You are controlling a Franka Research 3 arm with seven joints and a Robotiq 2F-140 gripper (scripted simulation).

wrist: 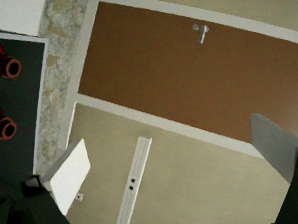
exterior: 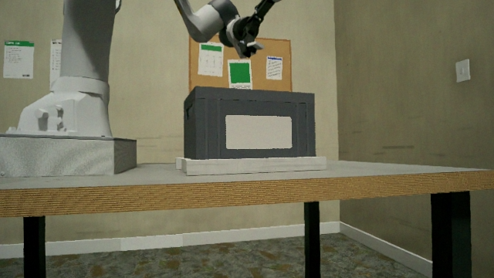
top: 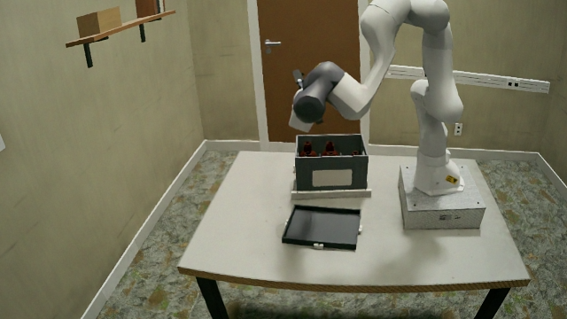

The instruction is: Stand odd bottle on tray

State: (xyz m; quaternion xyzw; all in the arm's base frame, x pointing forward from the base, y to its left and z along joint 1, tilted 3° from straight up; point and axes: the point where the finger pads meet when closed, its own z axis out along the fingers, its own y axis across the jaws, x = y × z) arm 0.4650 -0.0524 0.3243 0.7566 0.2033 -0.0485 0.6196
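Now: hand 310 mm above the dark grey crate, 80 mm past it and 30 mm to the left of it. Round my hand: dark tray: 380 mm below, 250 mm to the left, 80 mm behind.
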